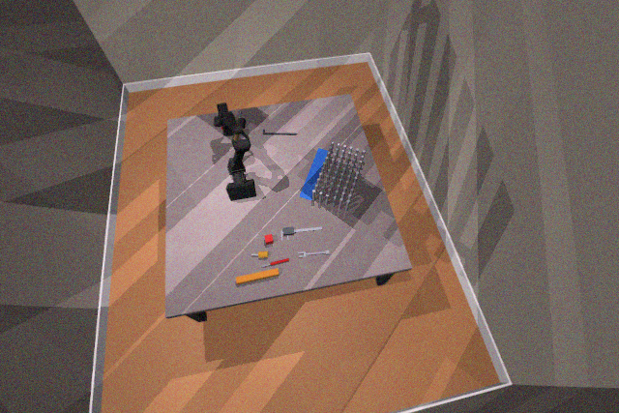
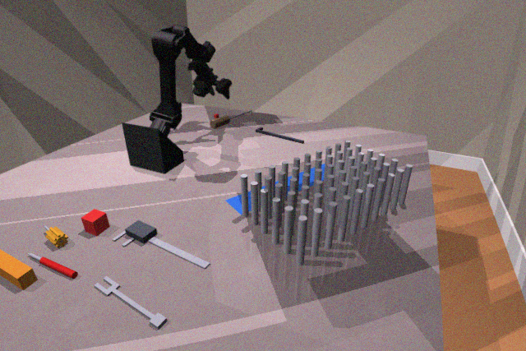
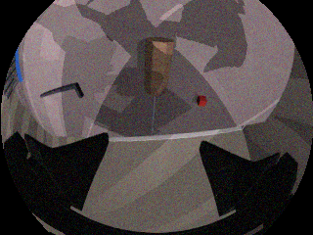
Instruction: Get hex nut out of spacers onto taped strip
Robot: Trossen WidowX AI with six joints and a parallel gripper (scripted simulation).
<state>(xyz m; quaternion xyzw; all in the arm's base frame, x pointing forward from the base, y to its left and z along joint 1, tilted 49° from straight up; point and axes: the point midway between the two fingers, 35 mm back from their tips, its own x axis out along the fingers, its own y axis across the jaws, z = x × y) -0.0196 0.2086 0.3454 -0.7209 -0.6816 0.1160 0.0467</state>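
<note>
Now: gripper tip 20 mm short of the brown-handled tool, 90 mm to the right of it and 110 mm above it. From my gripper tip the other things lie so: yellow piece: 110 mm ahead, 840 mm to the right, 110 mm below; then blue taped strip: 480 mm ahead, 360 mm to the right, 130 mm below; then red cube: 160 mm ahead, 760 mm to the right, 110 mm below.
</note>
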